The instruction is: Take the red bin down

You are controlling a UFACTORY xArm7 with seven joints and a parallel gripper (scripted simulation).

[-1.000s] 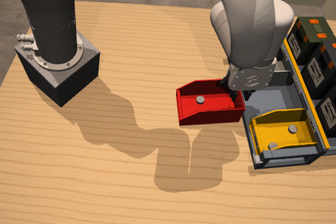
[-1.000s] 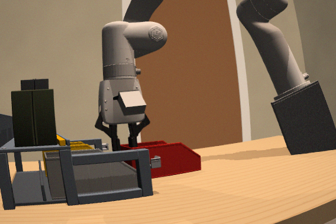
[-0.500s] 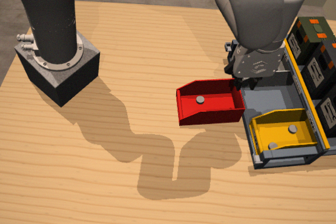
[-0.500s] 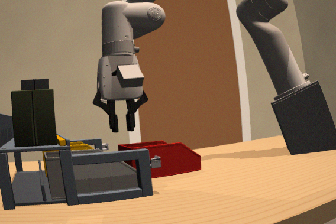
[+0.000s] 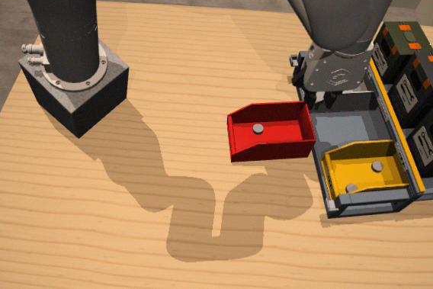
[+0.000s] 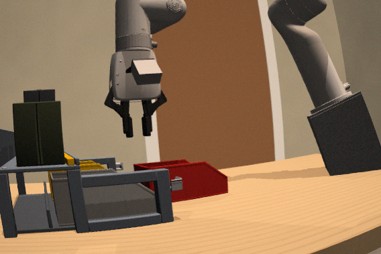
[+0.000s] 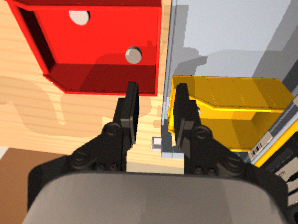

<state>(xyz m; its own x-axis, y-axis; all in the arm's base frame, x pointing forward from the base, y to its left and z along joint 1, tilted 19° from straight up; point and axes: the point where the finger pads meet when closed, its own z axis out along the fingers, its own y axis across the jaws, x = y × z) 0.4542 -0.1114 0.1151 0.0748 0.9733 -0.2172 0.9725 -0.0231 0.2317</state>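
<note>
Right now the red open bin is 12 cm below my hand, 8 cm behind it and 1 cm to the left of it. Round my hand: dark box: 22 cm ahead, 10 cm to the left; then yellow open bin: 12 cm to the right, 11 cm below, 10 cm ahead.
</note>
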